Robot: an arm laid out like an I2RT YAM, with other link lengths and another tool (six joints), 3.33 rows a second.
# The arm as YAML. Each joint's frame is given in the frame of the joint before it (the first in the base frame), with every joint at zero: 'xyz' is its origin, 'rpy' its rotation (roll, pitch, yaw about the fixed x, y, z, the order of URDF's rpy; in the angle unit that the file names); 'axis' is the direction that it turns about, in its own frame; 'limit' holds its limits. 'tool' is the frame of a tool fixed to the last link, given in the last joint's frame.
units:
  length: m
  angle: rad
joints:
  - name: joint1
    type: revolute
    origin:
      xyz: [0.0, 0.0, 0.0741]
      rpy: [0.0, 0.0, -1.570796]
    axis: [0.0, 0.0, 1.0]
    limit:
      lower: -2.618
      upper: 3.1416
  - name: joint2
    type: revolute
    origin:
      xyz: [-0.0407, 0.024, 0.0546]
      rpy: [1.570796, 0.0, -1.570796]
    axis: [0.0, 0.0, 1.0]
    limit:
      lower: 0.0
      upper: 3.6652
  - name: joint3
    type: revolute
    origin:
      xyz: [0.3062, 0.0, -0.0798]
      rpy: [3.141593, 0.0, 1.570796]
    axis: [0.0, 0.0, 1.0]
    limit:
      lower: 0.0
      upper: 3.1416
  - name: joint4
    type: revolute
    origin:
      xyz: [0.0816, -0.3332, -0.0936]
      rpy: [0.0, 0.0, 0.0]
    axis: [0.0, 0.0, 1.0]
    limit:
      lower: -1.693
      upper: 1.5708
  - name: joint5
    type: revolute
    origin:
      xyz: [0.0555, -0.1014, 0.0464]
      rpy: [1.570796, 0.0, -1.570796]
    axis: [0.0, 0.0, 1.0]
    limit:
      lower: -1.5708
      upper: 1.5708
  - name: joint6
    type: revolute
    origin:
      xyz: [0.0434, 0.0, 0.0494]
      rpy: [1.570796, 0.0, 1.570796]
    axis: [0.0, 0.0, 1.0]
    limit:
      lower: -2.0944
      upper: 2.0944
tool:
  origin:
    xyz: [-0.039, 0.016, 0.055]
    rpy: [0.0, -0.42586, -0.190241]
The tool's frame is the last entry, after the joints.
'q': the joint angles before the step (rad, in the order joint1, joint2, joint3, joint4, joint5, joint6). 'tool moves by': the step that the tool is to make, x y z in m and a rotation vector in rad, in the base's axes. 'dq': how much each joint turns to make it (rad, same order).
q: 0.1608, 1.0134, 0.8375, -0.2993, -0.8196, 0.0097
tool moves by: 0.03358, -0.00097, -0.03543, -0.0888, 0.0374, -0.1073
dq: 0.0000, 0.1015, 0.0001, 0.0324, 0.1335, -0.0259
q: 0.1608, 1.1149, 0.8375, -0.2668, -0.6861, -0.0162
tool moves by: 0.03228, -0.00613, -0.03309, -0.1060, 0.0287, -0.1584
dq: 0.0000, 0.0847, 0.0000, 0.0396, 0.1873, 0.0008
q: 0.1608, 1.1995, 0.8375, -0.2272, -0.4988, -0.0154
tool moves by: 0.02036, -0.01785, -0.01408, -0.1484, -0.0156, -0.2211
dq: -0.0004, 0.0100, 0.0000, 0.0015, 0.2663, -0.0001
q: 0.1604, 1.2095, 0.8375, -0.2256, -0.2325, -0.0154
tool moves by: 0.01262, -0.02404, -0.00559, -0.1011, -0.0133, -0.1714
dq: -0.0221, 0.0000, 0.0001, -0.0020, 0.1808, -0.0001
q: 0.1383, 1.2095, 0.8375, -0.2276, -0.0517, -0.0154
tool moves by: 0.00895, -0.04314, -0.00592, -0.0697, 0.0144, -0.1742
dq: -0.0779, 0.0000, 0.0000, -0.0213, 0.1179, -0.0004
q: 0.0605, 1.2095, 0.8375, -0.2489, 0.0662, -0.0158
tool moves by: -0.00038, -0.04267, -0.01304, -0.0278, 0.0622, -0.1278
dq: -0.0927, 0.0111, 0.0001, -0.0516, 0.0442, -0.0001
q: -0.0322, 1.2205, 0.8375, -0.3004, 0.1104, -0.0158
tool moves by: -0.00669, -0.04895, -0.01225, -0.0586, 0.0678, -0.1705
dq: -0.0966, 0.0065, 0.0000, -0.0564, 0.0977, 0.0003
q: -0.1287, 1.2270, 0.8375, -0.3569, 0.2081, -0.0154
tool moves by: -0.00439, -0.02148, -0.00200, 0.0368, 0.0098, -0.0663
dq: -0.0607, 0.0000, 0.0000, -0.0214, -0.0198, 0.0297
